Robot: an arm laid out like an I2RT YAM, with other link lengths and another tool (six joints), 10 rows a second.
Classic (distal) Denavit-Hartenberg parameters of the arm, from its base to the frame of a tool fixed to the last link. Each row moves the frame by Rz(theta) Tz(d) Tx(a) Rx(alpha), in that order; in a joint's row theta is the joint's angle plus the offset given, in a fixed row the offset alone. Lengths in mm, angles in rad.
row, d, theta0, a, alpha
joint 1, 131, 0, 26.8, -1.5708
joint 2, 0, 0, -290.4, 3.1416
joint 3, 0, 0.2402, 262.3, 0
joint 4, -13.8, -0.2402, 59.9, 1.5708
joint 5, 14.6, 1.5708, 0, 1.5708
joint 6, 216.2, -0.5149, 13, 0.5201
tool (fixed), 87, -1.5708, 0, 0
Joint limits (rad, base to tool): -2.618..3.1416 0..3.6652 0..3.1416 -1.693..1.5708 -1.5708..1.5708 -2.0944..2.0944
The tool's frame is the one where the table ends.
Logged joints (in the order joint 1, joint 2, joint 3, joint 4, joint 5, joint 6), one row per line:
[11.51 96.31 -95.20 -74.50 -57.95 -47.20]
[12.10 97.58 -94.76 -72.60 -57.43 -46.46]
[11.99 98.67 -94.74 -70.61 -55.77 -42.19]
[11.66 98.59 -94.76 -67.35 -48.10 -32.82]
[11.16 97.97 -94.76 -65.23 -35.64 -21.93]
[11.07 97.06 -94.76 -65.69 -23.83 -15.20]
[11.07 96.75 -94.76 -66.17 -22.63 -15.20]
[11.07 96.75 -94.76 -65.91 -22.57 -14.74]
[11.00 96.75 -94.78 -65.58 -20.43 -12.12]
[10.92 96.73 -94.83 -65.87 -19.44 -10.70]
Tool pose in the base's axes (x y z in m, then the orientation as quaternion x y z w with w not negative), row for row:
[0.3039 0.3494 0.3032 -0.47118 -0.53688 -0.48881 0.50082]
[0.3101 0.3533 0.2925 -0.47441 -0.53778 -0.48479 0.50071]
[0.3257 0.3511 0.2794 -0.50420 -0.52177 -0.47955 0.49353]
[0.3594 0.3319 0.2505 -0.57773 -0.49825 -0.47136 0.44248]
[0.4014 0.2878 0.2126 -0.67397 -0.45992 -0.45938 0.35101]
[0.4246 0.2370 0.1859 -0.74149 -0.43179 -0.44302 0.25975]
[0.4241 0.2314 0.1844 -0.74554 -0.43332 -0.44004 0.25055]
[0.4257 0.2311 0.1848 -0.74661 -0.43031 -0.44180 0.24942]
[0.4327 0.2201 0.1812 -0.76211 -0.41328 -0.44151 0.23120]
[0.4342 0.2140 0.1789 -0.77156 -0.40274 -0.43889 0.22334]
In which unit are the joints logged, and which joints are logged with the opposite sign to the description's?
The joints are logged in degrees. Opposite sign: joint 3.
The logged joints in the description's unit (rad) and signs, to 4 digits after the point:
[0.2009 1.6809 1.6616 -1.3003 -1.0114 -0.8238]
[0.2112 1.7031 1.6539 -1.2671 -1.0023 -0.8109]
[0.2093 1.7221 1.6535 -1.2324 -0.9734 -0.7364]
[0.2035 1.7207 1.6539 -1.1755 -0.8395 -0.5728]
[0.1948 1.7099 1.6539 -1.1385 -0.6220 -0.3828]
[0.1932 1.6940 1.6539 -1.1465 -0.4159 -0.2653]
[0.1932 1.6886 1.6539 -1.1549 -0.3950 -0.2653]
[0.1932 1.6886 1.6539 -1.1503 -0.3939 -0.2573]
[0.1920 1.6886 1.6542 -1.1446 -0.3566 -0.2115]
[0.1906 1.6883 1.6551 -1.1496 -0.3393 -0.1868]

